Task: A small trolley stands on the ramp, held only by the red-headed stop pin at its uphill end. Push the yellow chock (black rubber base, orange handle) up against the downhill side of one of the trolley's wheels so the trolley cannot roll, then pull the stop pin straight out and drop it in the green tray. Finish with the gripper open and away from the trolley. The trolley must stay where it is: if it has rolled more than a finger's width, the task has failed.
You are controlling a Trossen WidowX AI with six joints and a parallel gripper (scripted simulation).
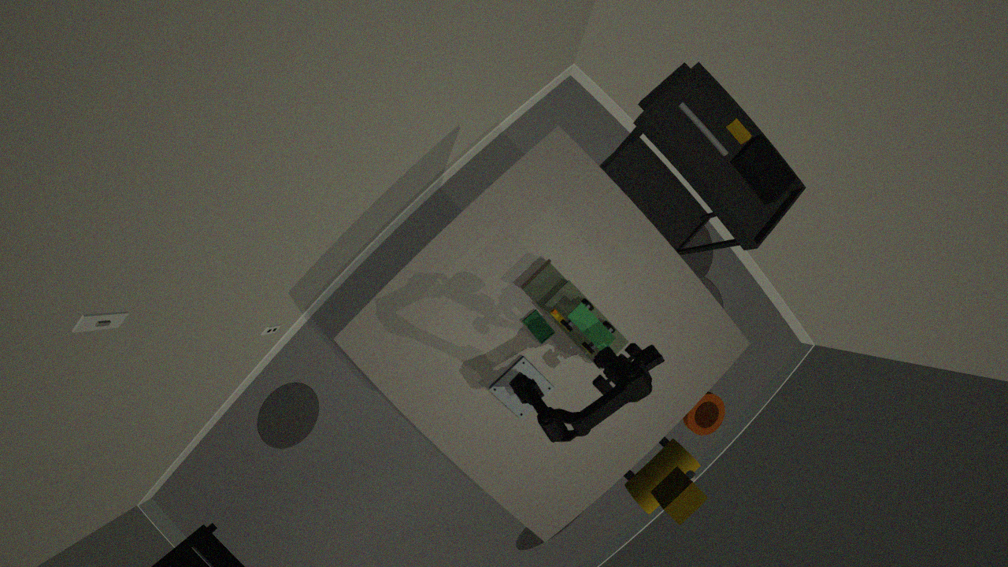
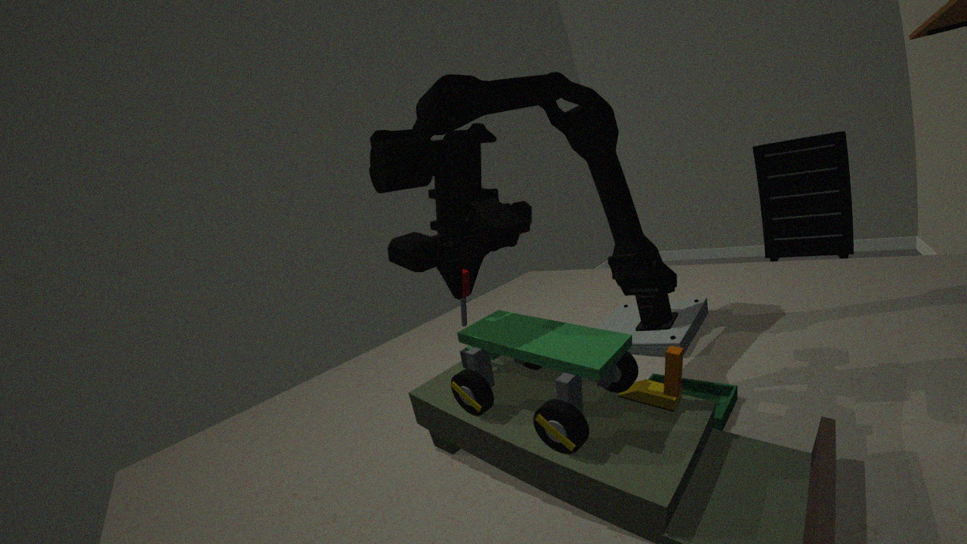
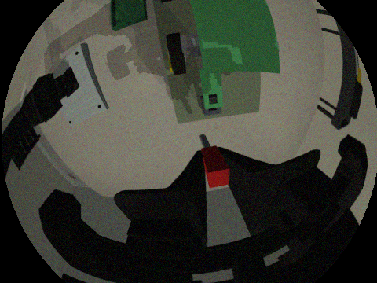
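My gripper tip is now 80 mm past the green tray, 260 mm to the right of it and 190 mm above it. The rest, counted from my gripper tip: trolley: 50 mm ahead, 140 mm to the left, 70 mm below; yellow chock: 250 mm to the left, 100 mm below; red-headed stop pin: right at my gripper tip.
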